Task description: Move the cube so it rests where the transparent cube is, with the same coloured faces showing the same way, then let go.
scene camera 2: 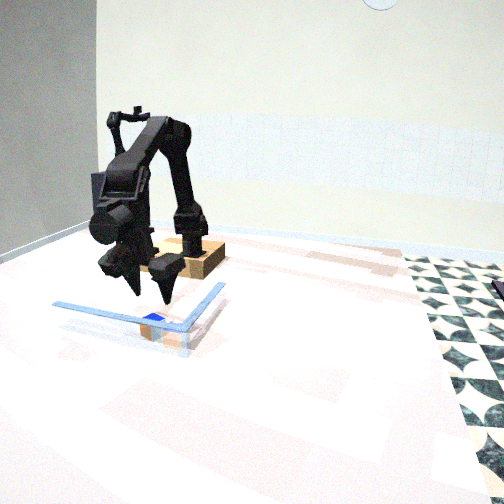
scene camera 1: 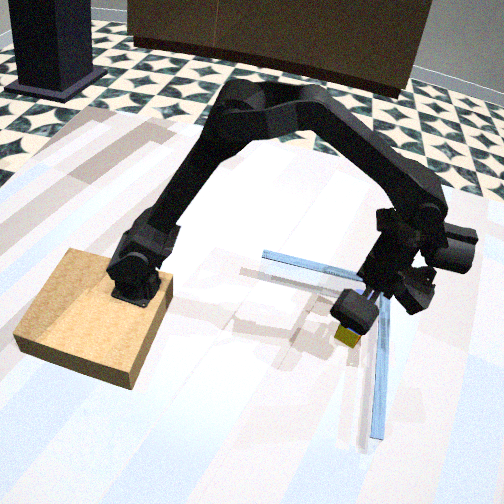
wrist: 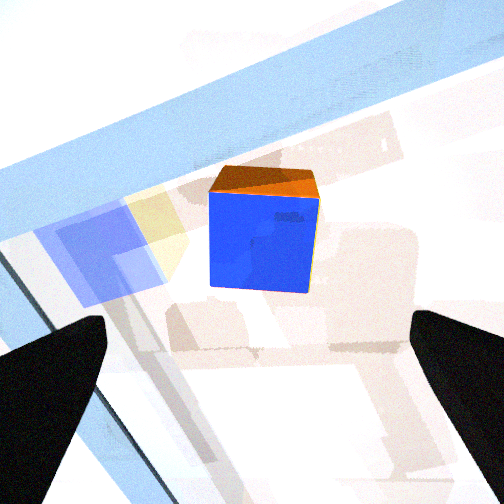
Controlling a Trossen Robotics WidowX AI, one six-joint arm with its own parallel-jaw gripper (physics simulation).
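Note:
The cube shows a blue face towards the wrist camera and an orange face at its far edge. It rests on the white floor inside the corner of the blue L-shaped strip. The transparent cube, faint blue and pale yellow, sits just left of it, tucked in the strip's corner. My gripper is open above the cube, its two dark fingertips wide apart and clear of it. In scene camera 1 the cube shows yellow under the gripper. In scene camera 2 the cube lies below the fingers.
The blue L-shaped strip lies on the floor around the cube. The arm's base stands on a wooden block to the left. A dark cabinet and a dark pillar stand at the back.

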